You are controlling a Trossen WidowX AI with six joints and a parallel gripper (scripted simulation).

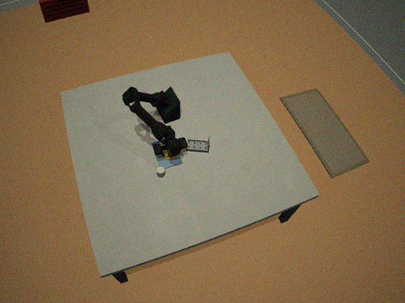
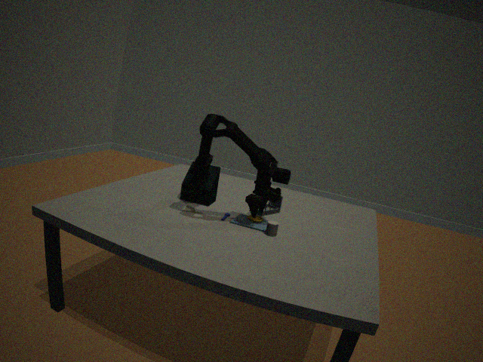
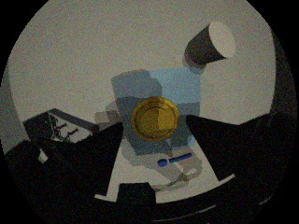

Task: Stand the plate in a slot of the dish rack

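Right now my gripper tip is 1 cm past the yellow plate and 2 cm above it. From my gripper tip the other things lie so: white cup 9 cm ahead, 9 cm to the right, 1 cm below; then blue spoon 12 cm behind, 3 cm to the right, 3 cm below; then light blue mat 1 cm behind, 2 cm to the right, 3 cm below.
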